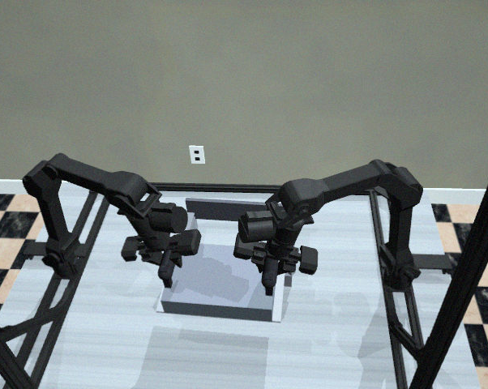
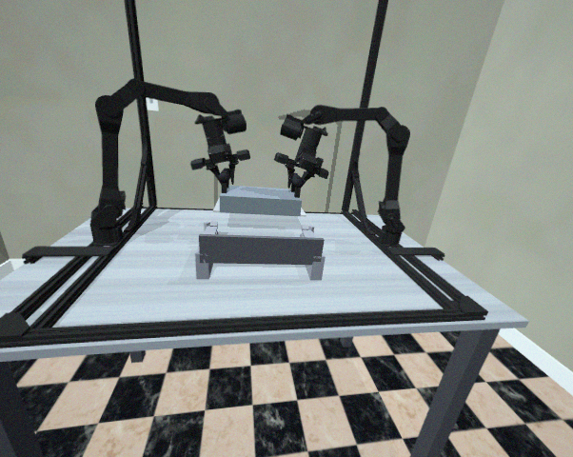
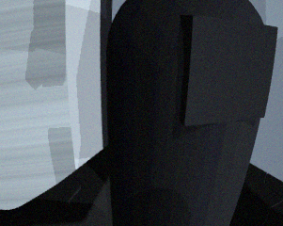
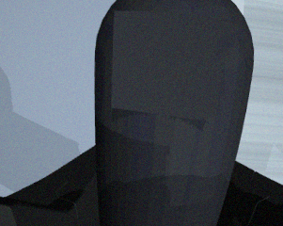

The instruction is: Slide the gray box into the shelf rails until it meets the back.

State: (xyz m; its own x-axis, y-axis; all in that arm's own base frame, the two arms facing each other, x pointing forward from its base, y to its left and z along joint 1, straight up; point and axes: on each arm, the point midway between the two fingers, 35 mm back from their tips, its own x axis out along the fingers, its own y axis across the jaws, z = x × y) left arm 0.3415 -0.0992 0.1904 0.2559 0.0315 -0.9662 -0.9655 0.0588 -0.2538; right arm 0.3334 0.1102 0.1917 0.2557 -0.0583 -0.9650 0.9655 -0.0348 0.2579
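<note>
Right now the gray box is 12 cm to the left of my right hand, 5 cm below it and 1 cm ahead of it. From my right hand the other things lie so: dark back plate: 30 cm ahead, 13 cm below, 11 cm to the left.
Now: the gray box 120 mm to the right of my left hand and 50 mm below it. Round my left hand: dark back plate: 290 mm ahead, 140 mm to the right, 120 mm below.
</note>
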